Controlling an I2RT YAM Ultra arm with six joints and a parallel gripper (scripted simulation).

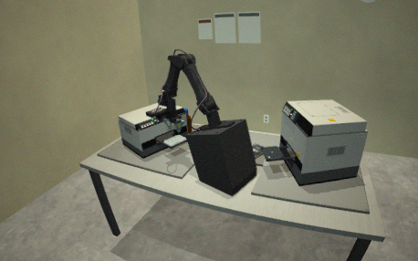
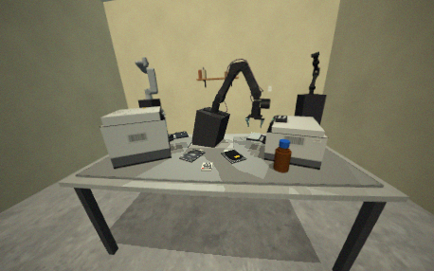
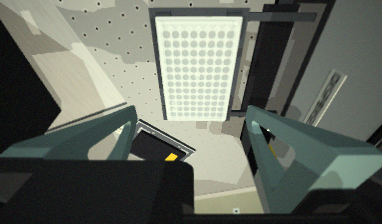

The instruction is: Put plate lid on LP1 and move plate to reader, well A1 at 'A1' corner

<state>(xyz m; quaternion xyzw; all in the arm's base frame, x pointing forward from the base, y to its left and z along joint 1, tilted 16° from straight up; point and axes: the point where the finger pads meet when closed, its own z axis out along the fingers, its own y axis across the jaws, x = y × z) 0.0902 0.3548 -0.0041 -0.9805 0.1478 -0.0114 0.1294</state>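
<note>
My gripper is now 80 mm above the pale well plate and 10 mm to the right of it. Round my hand: dark lid 200 mm ahead, 160 mm to the right, 160 mm below; then brown capped bottle 320 mm ahead, 140 mm to the left, 60 mm below; then LP1 tag 220 mm to the right, 170 mm below, 110 mm ahead.
</note>
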